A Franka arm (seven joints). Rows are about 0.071 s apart.
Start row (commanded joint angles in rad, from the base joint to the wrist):
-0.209 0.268 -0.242 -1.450 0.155 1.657 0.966
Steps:
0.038 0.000 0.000 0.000 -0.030 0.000 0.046
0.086 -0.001 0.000 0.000 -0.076 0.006 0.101
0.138 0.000 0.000 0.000 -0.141 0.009 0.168
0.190 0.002 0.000 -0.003 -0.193 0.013 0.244
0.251 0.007 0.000 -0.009 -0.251 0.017 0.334
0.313 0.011 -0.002 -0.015 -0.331 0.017 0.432
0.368 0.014 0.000 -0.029 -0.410 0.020 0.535
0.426 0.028 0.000 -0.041 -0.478 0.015 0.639
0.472 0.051 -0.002 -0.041 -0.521 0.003 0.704
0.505 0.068 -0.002 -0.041 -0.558 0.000 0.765
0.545 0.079 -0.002 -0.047 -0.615 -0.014 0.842
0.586 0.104 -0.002 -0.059 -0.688 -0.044 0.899
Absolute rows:
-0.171 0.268 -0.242 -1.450 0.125 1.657 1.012
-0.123 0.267 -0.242 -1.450 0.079 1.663 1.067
-0.071 0.268 -0.242 -1.450 0.014 1.666 1.134
-0.019 0.270 -0.242 -1.453 -0.038 1.670 1.210
0.042 0.275 -0.242 -1.459 -0.096 1.674 1.300
0.104 0.279 -0.244 -1.465 -0.176 1.674 1.398
0.159 0.282 -0.242 -1.479 -0.255 1.677 1.501
0.217 0.296 -0.242 -1.491 -0.323 1.672 1.605
0.263 0.319 -0.244 -1.491 -0.366 1.660 1.670
0.296 0.336 -0.244 -1.491 -0.403 1.657 1.731
0.336 0.347 -0.244 -1.497 -0.460 1.643 1.808
0.377 0.372 -0.244 -1.509 -0.533 1.613 1.865

